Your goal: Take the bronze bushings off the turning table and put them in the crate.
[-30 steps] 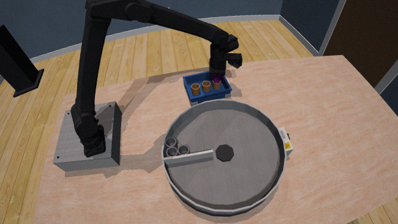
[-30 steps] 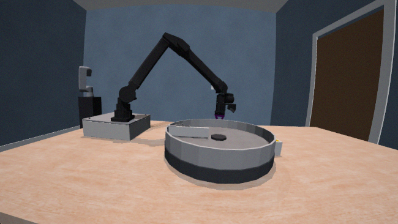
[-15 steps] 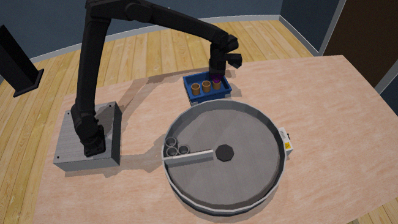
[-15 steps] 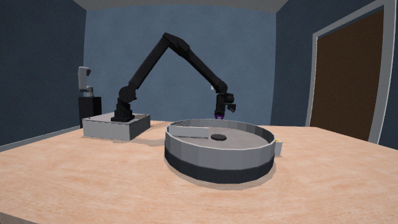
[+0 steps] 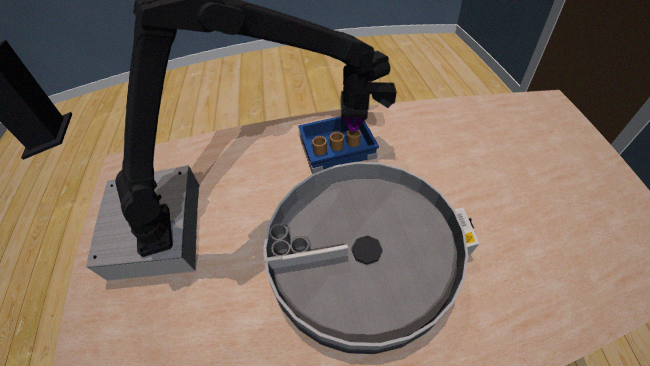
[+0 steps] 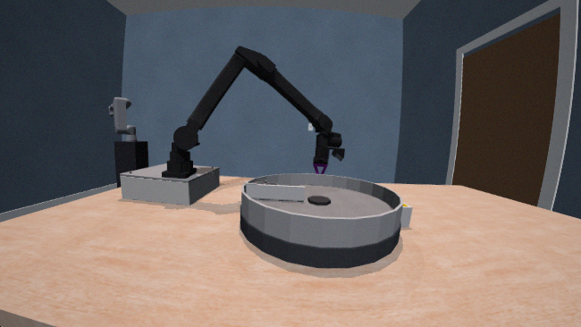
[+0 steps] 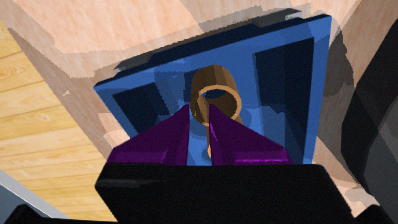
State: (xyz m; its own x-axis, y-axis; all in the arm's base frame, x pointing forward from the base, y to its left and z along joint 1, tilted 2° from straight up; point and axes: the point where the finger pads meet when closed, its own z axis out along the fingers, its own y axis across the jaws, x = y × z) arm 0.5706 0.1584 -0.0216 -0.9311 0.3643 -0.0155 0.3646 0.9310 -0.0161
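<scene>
The blue crate is 50 mm behind my hand, 10 mm to the right of it and 30 mm below it. Round my hand: turning table 120 mm behind, 360 mm to the right.
</scene>
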